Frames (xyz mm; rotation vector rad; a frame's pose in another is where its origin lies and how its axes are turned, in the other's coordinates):
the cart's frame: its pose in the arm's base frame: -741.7 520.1 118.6 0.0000 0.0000 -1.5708
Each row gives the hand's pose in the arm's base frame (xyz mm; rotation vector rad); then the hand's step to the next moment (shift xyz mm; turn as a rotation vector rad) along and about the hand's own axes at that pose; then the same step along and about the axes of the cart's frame.
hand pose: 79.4 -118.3 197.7 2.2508 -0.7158 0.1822
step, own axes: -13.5 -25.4 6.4 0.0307 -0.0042 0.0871
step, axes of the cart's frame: -15.6 2.1 -24.9 0.0724 0.0204 -0.0538
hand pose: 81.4 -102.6 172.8 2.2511 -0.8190 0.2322
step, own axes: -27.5 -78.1 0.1 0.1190 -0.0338 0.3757
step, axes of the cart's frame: -55.6 26.8 -55.2 0.2971 0.0873 -0.2460
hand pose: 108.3 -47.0 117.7 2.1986 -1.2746 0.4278
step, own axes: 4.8 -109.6 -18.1 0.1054 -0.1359 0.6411
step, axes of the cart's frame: -50.8 97.5 -16.5 0.4089 0.1682 -0.4951
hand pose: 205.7 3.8 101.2 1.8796 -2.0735 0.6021
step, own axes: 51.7 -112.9 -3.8 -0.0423 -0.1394 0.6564
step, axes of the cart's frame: 51.0 105.6 41.0 0.2872 0.1899 -0.5775
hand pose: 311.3 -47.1 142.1 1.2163 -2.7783 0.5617
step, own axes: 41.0 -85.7 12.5 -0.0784 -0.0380 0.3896
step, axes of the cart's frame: 86.4 34.7 22.5 0.1053 0.1171 -0.3668
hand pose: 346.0 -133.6 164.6 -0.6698 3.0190 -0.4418
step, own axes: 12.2 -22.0 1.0 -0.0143 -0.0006 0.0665
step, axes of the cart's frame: 24.5 -1.9 5.7 0.0125 0.0184 -0.0643
